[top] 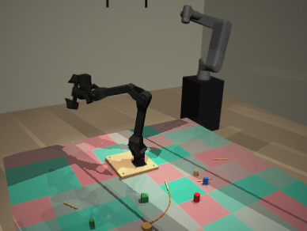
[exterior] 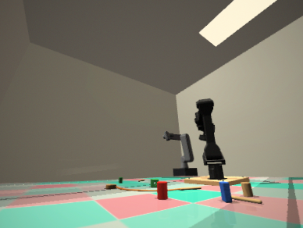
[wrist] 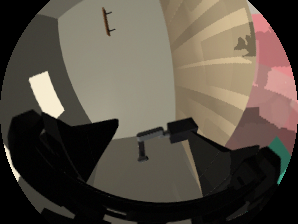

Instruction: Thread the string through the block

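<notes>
Right now the green block is 66 cm ahead of my gripper tip, 16 cm to the left of it and 33 cm below it. Also, from my gripper tip: small brown block 60 cm ahead, 48 cm to the left, 33 cm below; then green cylinder 71 cm ahead, 10 cm to the right, 33 cm below; then thin wooden stick 62 cm ahead, 30 cm to the left, 34 cm below.
</notes>
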